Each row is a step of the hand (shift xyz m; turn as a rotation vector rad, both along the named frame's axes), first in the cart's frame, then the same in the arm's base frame.
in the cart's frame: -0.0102 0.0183 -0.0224 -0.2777 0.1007 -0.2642
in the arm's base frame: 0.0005 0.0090 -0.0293 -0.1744 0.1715 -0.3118
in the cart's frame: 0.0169 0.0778 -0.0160 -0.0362 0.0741 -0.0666
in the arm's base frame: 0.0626 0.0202 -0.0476 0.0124 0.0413 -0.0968
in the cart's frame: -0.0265 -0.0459 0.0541 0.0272 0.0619 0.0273
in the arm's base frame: -0.0338 0.0174 0.0655 0.0701 0.0199 -0.0009
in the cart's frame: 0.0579 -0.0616 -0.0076 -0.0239 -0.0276 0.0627
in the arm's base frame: -0.0120 -0.0791 0.0282 -0.0162 0.0277 0.0651
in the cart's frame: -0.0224 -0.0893 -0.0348 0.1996 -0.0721 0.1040
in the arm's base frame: -0.0895 -0.0402 0.0074 0.1000 -0.1545 0.1482
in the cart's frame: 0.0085 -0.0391 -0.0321 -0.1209 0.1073 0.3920
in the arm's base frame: -0.0330 -0.0381 -0.0095 0.1212 0.2920 0.2826
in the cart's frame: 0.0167 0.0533 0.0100 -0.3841 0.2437 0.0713
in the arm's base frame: 0.0523 0.0175 -0.0135 -0.0349 0.4495 -0.0936
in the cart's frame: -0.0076 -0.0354 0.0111 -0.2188 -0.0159 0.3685
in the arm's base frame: -0.0273 -0.0078 0.0250 -0.0360 0.2979 0.3064
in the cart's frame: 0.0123 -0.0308 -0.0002 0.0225 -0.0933 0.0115
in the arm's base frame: -0.0151 -0.0252 0.0153 -0.0513 -0.0604 0.0553
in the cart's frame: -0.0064 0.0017 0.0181 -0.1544 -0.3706 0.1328
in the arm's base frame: 0.0027 0.0125 0.0144 -0.3268 -0.0175 0.2678
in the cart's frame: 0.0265 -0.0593 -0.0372 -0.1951 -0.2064 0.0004
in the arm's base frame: -0.0383 -0.0642 -0.0027 -0.2706 0.0487 0.0713
